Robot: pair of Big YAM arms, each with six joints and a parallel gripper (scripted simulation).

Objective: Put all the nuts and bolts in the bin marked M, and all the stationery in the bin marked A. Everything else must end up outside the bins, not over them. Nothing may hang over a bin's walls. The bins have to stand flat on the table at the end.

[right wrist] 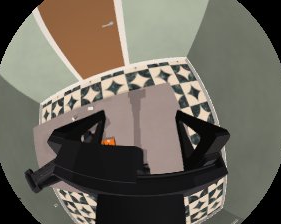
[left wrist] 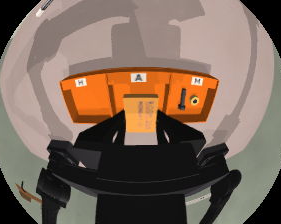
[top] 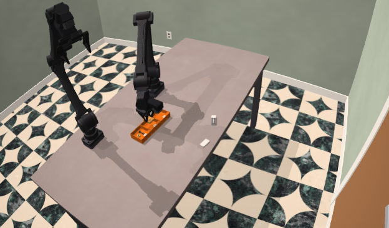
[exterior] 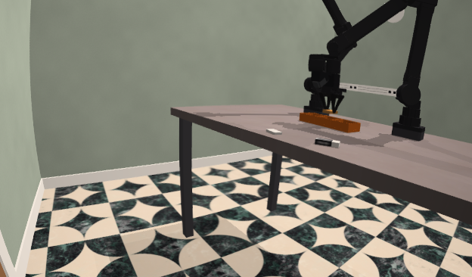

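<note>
Right now my left hand is 10 mm short of the orange double bin and 50 mm above it. Round my left hand: orange notepad (10 mm below); black bolt (70 mm to the right, 50 mm below); brass nut (90 mm to the right, 50 mm below).
</note>
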